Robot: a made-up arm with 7 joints.
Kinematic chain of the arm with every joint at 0, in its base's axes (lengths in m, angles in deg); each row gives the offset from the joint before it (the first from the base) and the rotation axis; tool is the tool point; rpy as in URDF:
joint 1: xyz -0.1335 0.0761 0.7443 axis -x
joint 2: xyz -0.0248 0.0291 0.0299 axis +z
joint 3: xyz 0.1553 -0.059 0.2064 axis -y
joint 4: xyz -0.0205 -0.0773 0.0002 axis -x
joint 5: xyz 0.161 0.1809 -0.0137 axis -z
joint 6: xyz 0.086 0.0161 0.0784 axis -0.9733 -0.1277 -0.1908
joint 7: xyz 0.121 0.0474 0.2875 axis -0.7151 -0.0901 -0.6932
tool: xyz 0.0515 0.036 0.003 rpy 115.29 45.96 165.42
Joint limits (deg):
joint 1: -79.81..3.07
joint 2: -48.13..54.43
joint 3: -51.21..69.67
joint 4: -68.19..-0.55
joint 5: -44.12..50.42
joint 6: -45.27..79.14
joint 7: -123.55..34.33
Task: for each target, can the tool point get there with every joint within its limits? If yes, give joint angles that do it. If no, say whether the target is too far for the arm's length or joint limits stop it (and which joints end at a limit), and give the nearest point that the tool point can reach.
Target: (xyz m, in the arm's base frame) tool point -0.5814 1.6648 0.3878
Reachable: no: too far | nearest point -0.1876 0.7424 0.7462 | short by 1.065 m
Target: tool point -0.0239 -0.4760 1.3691
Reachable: yes | joints -42.83 35.58 45.83 -30.62 -25.96 -29.28 -17.65
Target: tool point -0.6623 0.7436 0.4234
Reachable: no: joint limits stop it (at a limit: joint 1, joint 2, joint 3, joint 4, joint 6) | nearest point -0.2681 0.6983 0.7636 | short by 0.523 m
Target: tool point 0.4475 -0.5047 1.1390
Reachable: yes | joints -50.63 9.84 -12.02 -62.91 -19.33 28.52 16.94
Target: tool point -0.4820 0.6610 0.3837
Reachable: no: joint limits stop it (at a limit: joint 1, joint 2, joint 3, joint 4, joint 6) | nearest point -0.2091 0.7082 0.7059 | short by 0.425 m
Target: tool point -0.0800 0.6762 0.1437
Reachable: no: joint limits stop it (at a limit: joint 1, joint 2, joint 3, joint 4, joint 6) | nearest point 0.0249 0.6579 0.5804 | short by 0.450 m
